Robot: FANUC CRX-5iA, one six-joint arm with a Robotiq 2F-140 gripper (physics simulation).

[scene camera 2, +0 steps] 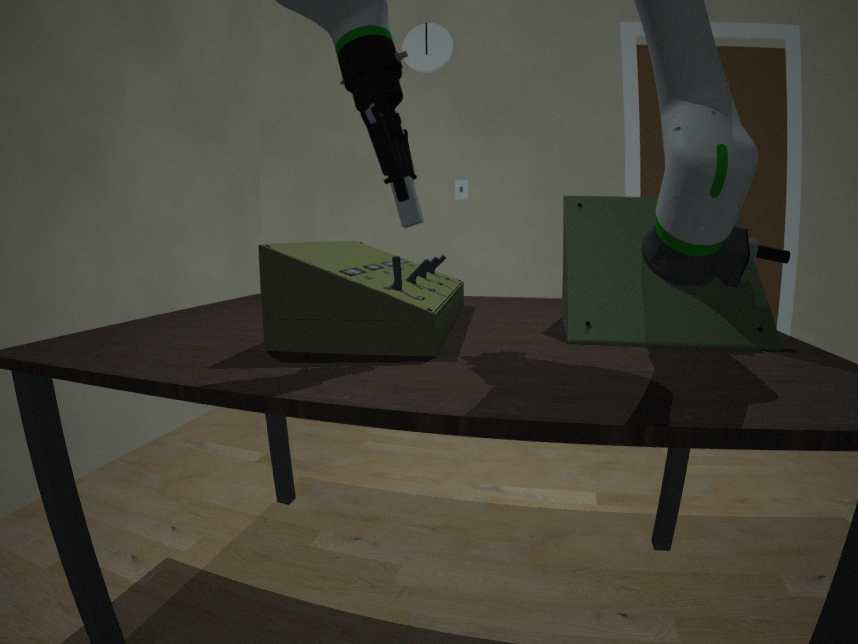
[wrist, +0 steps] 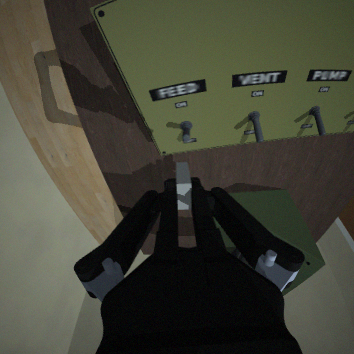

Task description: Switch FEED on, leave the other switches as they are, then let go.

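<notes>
A green sloped switch panel stands on the table. The FEED switch lever stands more upright, tilted toward its ON label compared with the others. The VENT lever and the PUMP lever lean away from their ON labels toward the panel's lower edge. Part of a further switch shows at the right edge of the wrist view. My gripper is shut and empty, above the panel and apart from the FEED lever.
A larger green sloped block stands on the dark table at the right, behind the robot's elbow in the scene view. The wall behind carries a round clock and a small wall switch.
</notes>
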